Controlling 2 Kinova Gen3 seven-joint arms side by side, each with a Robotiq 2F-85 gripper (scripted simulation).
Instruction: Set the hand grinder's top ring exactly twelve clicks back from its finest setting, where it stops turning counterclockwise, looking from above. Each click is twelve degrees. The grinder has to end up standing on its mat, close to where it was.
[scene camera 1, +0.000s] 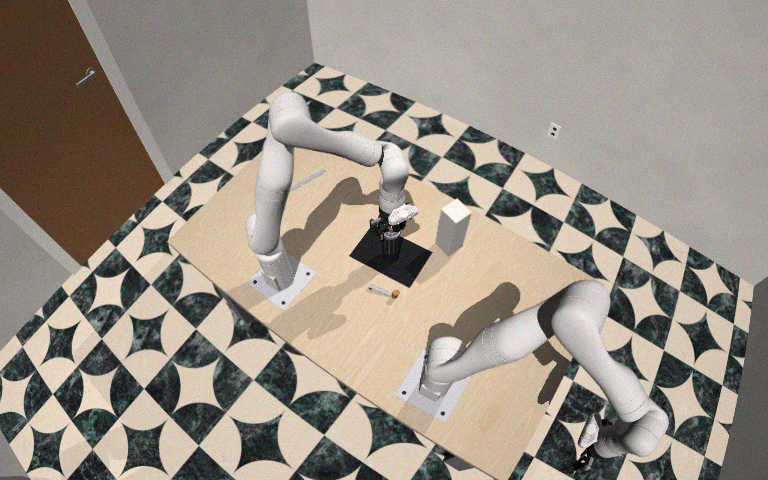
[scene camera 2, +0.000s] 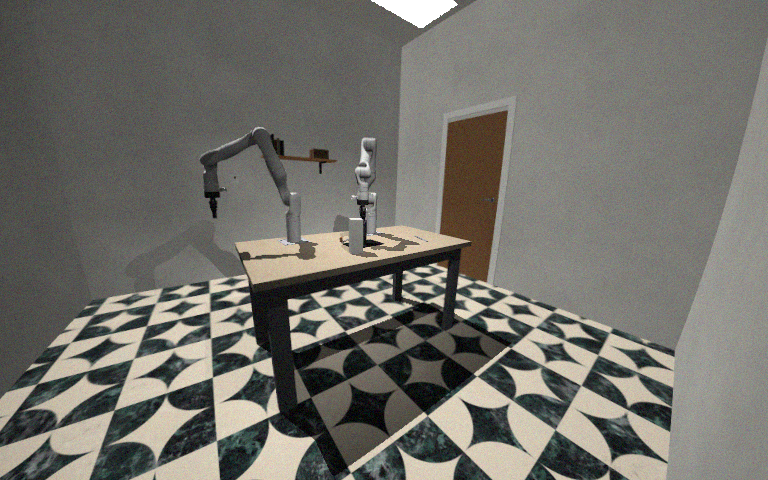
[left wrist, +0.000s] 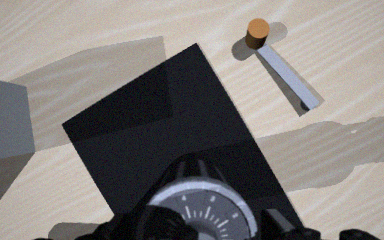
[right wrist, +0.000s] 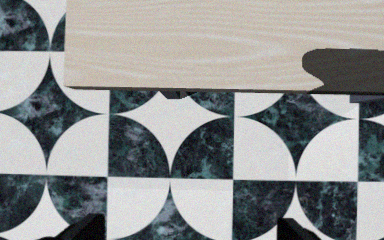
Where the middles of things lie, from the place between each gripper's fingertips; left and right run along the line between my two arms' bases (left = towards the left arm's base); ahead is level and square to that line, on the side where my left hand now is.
Right now the black mat (scene camera 1: 412, 257) is 10 mm ahead of my left hand and 160 mm below it. From my left hand the other things lie so: tall pale box (scene camera 1: 454, 219) 160 mm ahead, 140 mm to the right, 60 mm below.
My right gripper is now 45 cm short of the tall pale box, 69 cm to the right of it and 10 cm above it. The rest, counted from my right hand: black mat: 29 cm ahead, 83 cm to the left, 20 cm below.
